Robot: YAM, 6 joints.
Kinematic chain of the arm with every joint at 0, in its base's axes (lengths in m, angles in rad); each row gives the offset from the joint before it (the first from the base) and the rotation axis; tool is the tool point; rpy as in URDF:
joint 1: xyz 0 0 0.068 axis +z
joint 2: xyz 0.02 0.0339 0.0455 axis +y
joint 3: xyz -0.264 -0.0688 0 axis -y
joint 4: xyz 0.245 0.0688 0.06 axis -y
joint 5: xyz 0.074 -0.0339 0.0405 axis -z
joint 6: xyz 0.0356 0 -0.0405 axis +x
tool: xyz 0 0 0 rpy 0 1.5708 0
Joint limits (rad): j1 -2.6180..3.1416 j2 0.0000..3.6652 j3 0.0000..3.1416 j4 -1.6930..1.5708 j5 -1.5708..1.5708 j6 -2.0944..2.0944
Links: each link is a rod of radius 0.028 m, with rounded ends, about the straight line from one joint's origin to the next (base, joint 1, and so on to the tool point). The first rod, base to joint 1, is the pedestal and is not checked.
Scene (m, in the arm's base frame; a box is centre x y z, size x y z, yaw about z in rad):
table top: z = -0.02
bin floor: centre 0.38 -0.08 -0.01 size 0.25 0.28 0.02 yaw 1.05
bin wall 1: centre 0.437 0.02 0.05 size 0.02 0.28 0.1 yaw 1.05
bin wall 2: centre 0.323 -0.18 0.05 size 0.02 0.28 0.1 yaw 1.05
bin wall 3: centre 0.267 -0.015 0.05 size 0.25 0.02 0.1 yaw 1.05
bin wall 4: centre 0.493 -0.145 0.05 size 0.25 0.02 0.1 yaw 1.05
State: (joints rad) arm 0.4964 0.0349 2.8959 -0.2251 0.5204 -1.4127
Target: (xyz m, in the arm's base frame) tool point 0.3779 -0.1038 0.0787
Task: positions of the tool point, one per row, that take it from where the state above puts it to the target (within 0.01 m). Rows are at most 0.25 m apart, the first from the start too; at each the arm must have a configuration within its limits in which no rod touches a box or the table.
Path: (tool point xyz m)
1: -0.4604 -0.2171 0.4031
2: -0.3280 -0.1256 0.5690
3: -0.1377 -0.0494 0.6544
4: 0.0706 -0.0078 0.6489
5: 0.2533 -0.0056 0.5605
6: 0.3746 -0.0338 0.4129
7: 0.4156 -0.0735 0.2402
8: 0.3779 -0.1038 0.0787

